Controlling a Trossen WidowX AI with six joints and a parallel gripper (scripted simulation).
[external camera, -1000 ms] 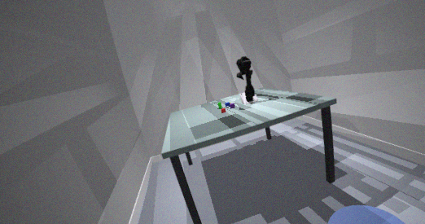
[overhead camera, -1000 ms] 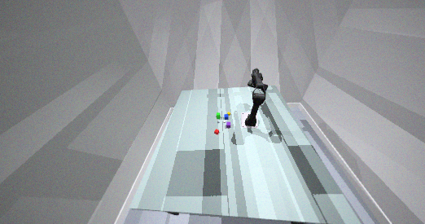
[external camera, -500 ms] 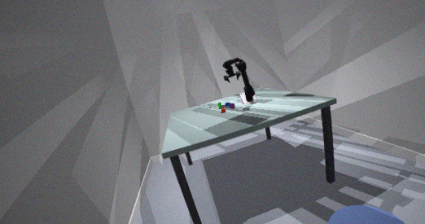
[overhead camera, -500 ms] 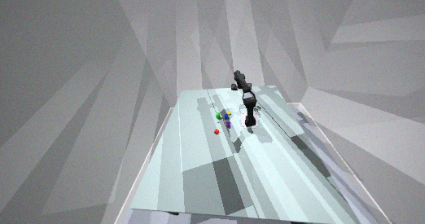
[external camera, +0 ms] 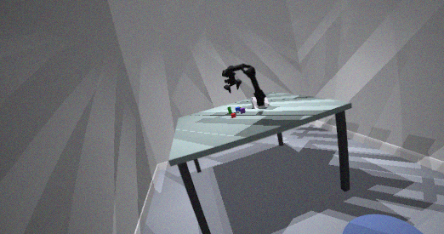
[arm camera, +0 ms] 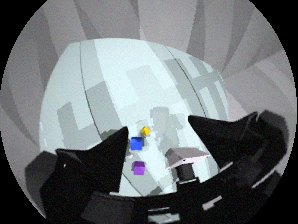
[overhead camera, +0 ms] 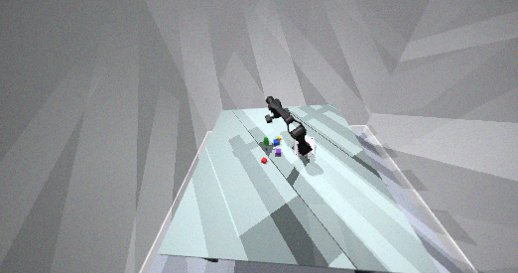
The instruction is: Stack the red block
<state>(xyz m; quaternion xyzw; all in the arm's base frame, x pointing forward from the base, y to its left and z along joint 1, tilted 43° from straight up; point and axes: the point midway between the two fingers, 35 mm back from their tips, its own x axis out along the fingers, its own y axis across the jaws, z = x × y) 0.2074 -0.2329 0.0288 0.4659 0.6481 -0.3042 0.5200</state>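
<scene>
Right now the red block is 28 cm to the left of my gripper tip, 18 cm below it and 10 cm ahead of it. The rest, counted from my gripper tip: purple block 19 cm to the left, 17 cm below, 1 cm behind; then blue block 17 cm below, 9 cm to the left, 2 cm ahead.
</scene>
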